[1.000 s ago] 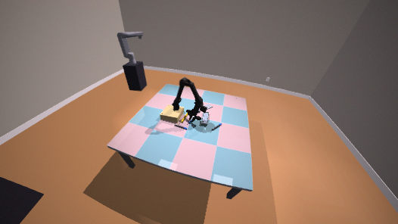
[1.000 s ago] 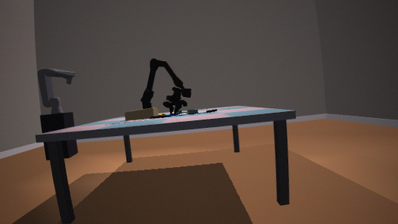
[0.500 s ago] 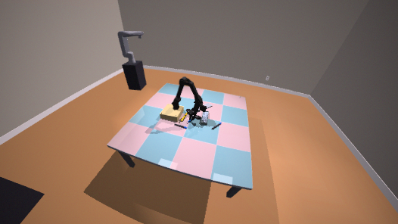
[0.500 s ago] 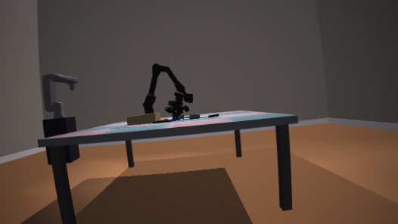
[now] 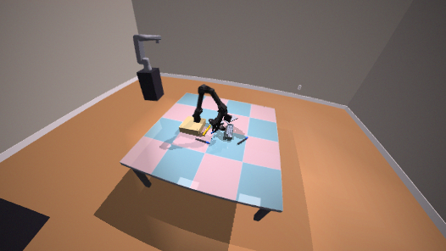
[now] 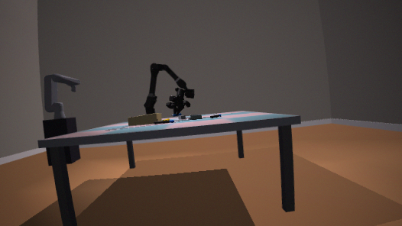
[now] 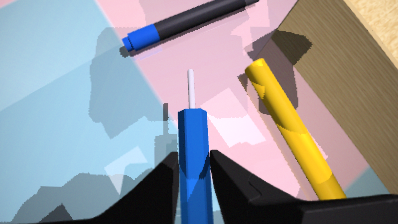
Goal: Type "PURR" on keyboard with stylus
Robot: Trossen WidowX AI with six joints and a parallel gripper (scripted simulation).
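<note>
The blue stylus is 10 mm to the right of my gripper tip and 10 mm behind it. From my gripper tip the other things lie so: yellow pen (70 mm behind, 60 mm to the left, 30 mm below).
</note>
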